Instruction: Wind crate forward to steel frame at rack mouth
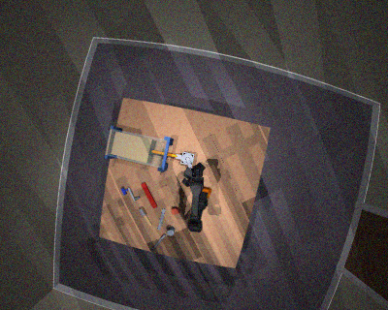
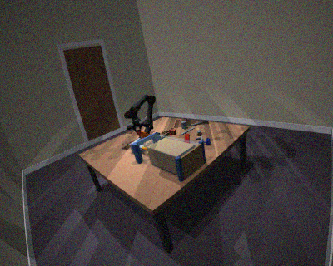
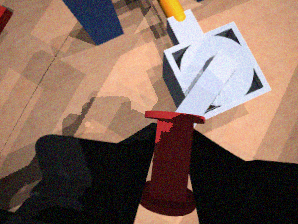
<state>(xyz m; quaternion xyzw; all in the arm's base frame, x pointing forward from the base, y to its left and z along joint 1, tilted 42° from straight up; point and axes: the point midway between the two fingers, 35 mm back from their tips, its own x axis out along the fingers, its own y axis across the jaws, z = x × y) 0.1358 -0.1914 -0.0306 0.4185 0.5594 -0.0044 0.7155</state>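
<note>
Now: the red-knobbed winch handle 10 mm ahead of my gripper tip, 20 mm to the right of it and 30 mm below it. Also, from my gripper tip: blue frame: 200 mm ahead, 70 mm to the right, 30 mm below; then grey hand winch: 20 mm ahead, 90 mm to the right, 100 mm below; then red knob: 10 mm behind, 10 mm to the left.
</note>
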